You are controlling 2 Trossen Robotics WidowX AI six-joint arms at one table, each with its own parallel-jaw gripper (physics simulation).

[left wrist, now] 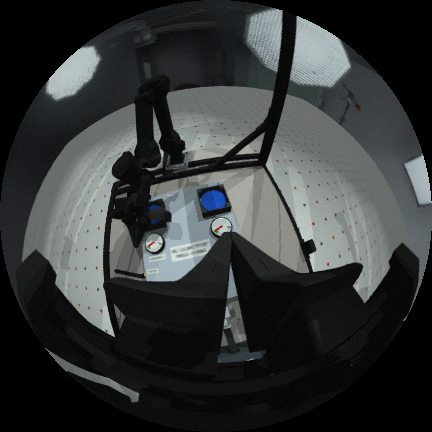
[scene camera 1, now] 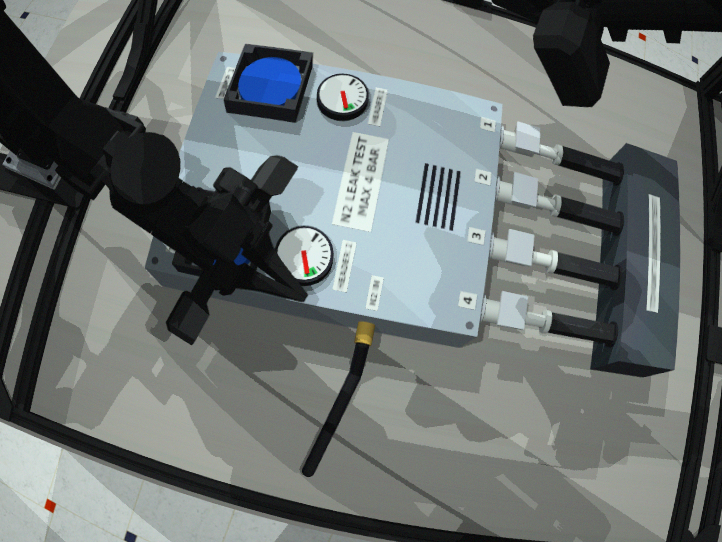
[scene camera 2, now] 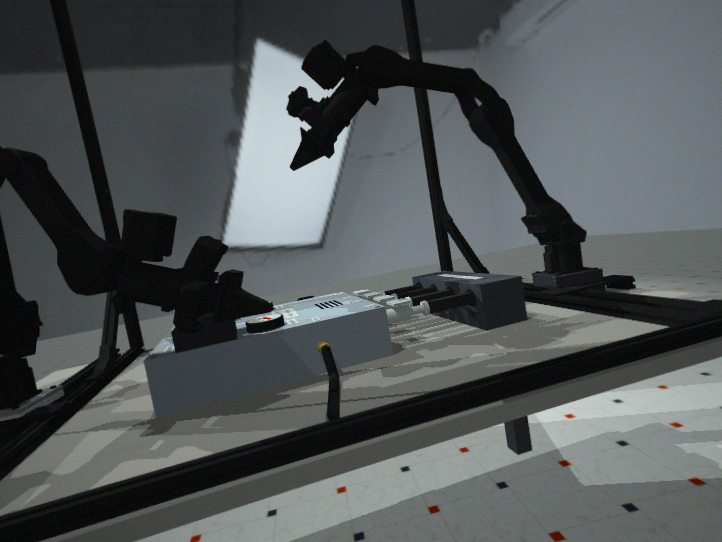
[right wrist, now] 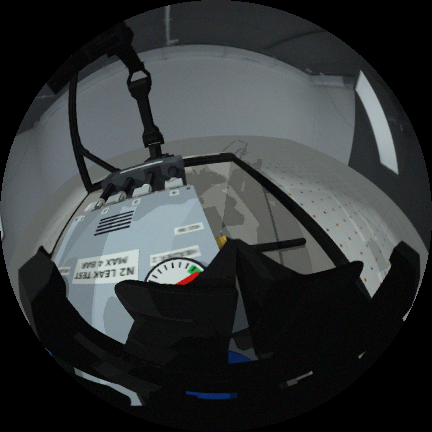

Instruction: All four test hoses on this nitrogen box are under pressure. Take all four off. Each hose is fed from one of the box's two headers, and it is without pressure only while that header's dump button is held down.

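Frame: origin at the left arm's base, x ahead, y left, z up, level; millimetres.
Where they show: left gripper, fingertip midpoint: (left wrist: 228, 237) (scene camera 2: 291, 169); right gripper, fingertip midpoint: (left wrist: 135, 247) (scene camera 1: 305, 298) (scene camera 2: 272, 308) (right wrist: 232, 244); left arm's base at its link origin: (scene camera 2: 565, 271) (right wrist: 156, 156); right arm's base at its link origin: (left wrist: 176, 159) (scene camera 2: 5, 403).
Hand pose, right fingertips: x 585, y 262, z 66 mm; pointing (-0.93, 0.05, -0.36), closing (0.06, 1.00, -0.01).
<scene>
Each offset is from my right fingertips to the top centre of the thing. "spot": to the spot under its first point.
The pale blue box (scene camera 1: 419, 274) (scene camera 2: 268, 373) has four white hose connectors, 1 @(spot: 143 mm back, 290 mm right, 38 mm down) (scene camera 1: 527, 137), 2 (scene camera 1: 524, 189), 3 (scene camera 1: 520, 247) and 4 @(spot: 194 mm back, 87 mm right, 38 mm down) (scene camera 1: 513, 310), all at its ports. The upper blue dump button @(151 mm ahead, 208 mm right, 19 mm down) (scene camera 1: 270, 81) (left wrist: 213, 200) is uncovered. The lower blue button @(105 mm ahead, 23 mm right, 19 mm down) (left wrist: 156, 214) (right wrist: 240, 357) is mostly hidden under my right gripper (scene camera 1: 303, 296) (scene camera 2: 271, 306) (right wrist: 232, 244), which is shut and empty, low over its housing; contact is hidden. The upper gauge @(spot: 67 mm ahead, 223 mm right, 18 mm down) (scene camera 1: 342, 96) and lower gauge @(spot: 22 mm ahead, 43 mm right, 19 mm down) (scene camera 1: 304, 254) have red needles at green. My left gripper (scene camera 2: 293, 168) (left wrist: 228, 237) is shut, empty, high above.
Black hoses run from the connectors into a dark grey block (scene camera 1: 635, 262) (scene camera 2: 501, 300) at the right. A black inlet hose @(spot: 72 mm back, 82 mm left, 100 mm down) (scene camera 1: 335, 414) (scene camera 2: 333, 385) with a brass fitting @(spot: 63 mm back, 6 mm right, 65 mm down) (scene camera 1: 364, 333) leaves the box's near side. A black frame (scene camera 1: 174, 481) edges the table.
</scene>
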